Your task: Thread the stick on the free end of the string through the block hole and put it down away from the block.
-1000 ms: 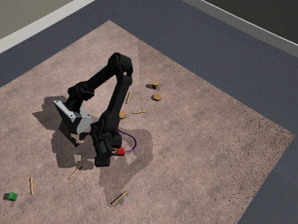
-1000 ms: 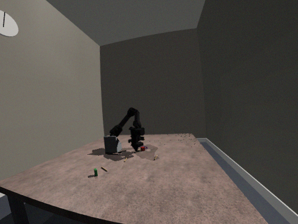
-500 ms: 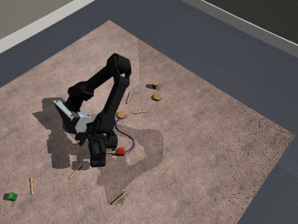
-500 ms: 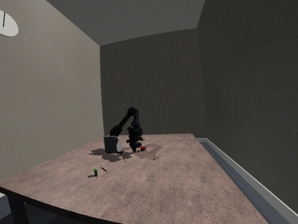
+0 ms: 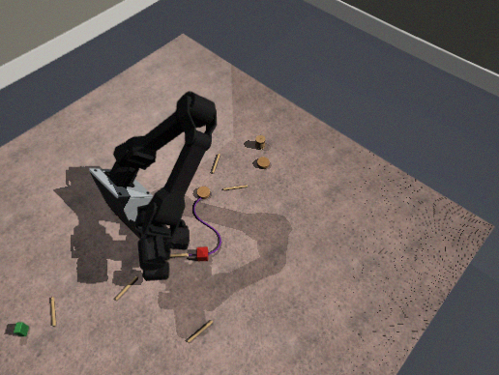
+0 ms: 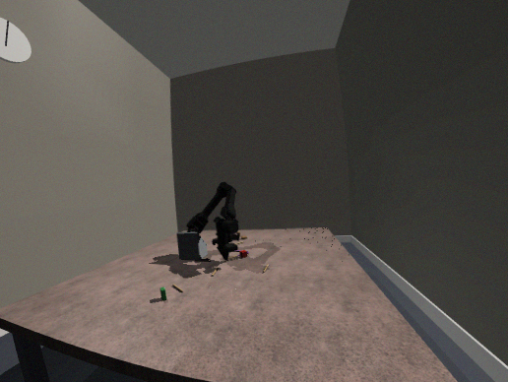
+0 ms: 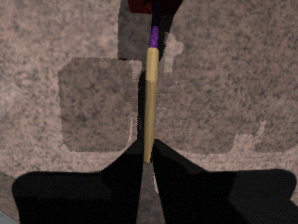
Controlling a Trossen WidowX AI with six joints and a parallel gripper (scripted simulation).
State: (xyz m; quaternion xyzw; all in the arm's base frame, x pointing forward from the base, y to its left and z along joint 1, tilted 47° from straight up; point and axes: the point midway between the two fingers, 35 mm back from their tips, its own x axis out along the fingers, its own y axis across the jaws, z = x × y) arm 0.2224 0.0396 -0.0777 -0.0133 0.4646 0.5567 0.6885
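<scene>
My gripper tip is 6 cm short of the small red block, 8 cm to the right of it and 1 cm below it. Also, from my gripper tip: green block: 7 cm behind, 36 cm to the right, 1 cm above; thin wooden stick: 3 cm ahead, 3 cm to the left, 1 cm above; round wooden button: 10 cm behind, 21 cm to the left.
</scene>
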